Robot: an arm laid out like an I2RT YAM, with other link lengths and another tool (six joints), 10 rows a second.
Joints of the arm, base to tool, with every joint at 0 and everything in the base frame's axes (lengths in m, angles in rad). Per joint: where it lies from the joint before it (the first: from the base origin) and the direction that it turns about. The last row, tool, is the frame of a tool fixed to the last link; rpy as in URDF.
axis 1: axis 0 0 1 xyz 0 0 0.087
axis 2: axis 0 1 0 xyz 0.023 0.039 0.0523
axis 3: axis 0 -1 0 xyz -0.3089 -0.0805 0
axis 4: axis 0 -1 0 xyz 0.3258 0.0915 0.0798
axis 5: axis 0 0 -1 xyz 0.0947 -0.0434 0.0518
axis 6: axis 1 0 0 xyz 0.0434 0 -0.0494
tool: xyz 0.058 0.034 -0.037 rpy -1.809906 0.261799 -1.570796
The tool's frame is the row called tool.
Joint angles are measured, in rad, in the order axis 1, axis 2, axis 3, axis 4, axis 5, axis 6. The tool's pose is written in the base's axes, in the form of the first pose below.
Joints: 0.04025 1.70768 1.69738 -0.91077 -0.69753 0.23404
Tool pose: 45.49 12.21 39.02 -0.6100 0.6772 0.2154 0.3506
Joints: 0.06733 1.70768 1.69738 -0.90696 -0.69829 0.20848
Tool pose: 45.13 13.38 38.95 -0.6284 0.6612 0.2131 0.3498
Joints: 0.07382 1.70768 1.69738 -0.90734 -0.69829 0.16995
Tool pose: 44.97 13.58 38.80 -0.6438 0.6489 0.2049 0.3499
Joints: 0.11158 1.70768 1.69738 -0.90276 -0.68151 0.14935
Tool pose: 44.56 15.14 38.62 -0.6623 0.6346 0.1986 0.3453
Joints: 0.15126 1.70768 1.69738 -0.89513 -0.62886 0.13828
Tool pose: 44.35 16.63 38.24 -0.6764 0.6305 0.1801 0.3354
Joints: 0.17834 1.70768 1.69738 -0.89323 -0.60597 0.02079
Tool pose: 43.92 17.36 37.65 -0.7208 0.5914 0.1465 0.3306
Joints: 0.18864 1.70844 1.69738 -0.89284 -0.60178 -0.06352
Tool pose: 43.74 17.52 37.27 -0.7485 0.5619 0.1259 0.3287
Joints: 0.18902 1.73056 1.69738 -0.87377 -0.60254 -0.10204
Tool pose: 44.49 17.55 36.29 -0.7595 0.5495 0.1176 0.3276
